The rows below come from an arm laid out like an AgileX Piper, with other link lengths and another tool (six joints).
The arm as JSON. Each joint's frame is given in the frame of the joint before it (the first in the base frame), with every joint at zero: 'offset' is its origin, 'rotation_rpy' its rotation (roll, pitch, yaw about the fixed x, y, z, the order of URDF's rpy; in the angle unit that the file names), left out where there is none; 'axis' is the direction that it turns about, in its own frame. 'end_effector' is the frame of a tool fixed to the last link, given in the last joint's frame.
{
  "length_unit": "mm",
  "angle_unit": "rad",
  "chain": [
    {
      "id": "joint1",
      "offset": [
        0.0,
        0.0,
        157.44
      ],
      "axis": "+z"
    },
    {
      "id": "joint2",
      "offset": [
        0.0,
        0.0,
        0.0
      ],
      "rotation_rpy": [
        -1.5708,
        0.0,
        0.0
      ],
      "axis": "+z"
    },
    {
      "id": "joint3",
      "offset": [
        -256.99,
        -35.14,
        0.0
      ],
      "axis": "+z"
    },
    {
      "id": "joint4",
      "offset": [
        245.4,
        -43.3,
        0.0
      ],
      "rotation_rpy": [
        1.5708,
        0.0,
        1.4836
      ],
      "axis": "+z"
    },
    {
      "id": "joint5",
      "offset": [
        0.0,
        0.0,
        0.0
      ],
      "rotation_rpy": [
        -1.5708,
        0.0,
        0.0
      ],
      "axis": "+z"
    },
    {
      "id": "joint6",
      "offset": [
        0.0,
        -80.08,
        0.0
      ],
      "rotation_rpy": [
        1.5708,
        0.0,
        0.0
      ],
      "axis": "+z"
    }
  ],
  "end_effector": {
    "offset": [
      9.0,
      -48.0,
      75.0
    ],
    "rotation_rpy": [
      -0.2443,
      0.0,
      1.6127
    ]
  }
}
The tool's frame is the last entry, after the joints.
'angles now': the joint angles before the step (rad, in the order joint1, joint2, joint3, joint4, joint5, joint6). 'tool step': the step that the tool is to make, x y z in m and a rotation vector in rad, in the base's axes. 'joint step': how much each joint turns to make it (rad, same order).
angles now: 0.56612, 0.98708, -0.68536, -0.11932, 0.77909, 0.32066
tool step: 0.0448, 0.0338, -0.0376, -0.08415, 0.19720, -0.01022
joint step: 0.00007, 0.39544, -0.18830, 0.03771, 0.00432, -0.00218
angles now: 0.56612, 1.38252, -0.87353, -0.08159, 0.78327, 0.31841
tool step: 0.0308, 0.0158, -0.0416, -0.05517, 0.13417, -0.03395
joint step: -0.02237, 0.27616, -0.14156, 0.02794, 0.00843, -0.00212
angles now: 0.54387, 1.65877, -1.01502, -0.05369, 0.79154, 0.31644
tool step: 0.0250, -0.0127, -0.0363, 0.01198, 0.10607, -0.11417
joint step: -0.10688, 0.18366, -0.09934, 0.08172, 0.00323, -0.03933
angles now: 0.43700, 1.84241, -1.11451, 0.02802, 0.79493, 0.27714
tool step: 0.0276, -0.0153, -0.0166, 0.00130, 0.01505, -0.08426
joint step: -0.07977, 0.11573, -0.10203, 0.00896, -0.00031, -0.00093
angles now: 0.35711, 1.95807, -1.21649, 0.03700, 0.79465, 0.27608
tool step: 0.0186, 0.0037, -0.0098, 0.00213, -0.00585, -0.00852
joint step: -0.00854, 0.07910, -0.08461, 0.00000, -0.00071, -0.00004
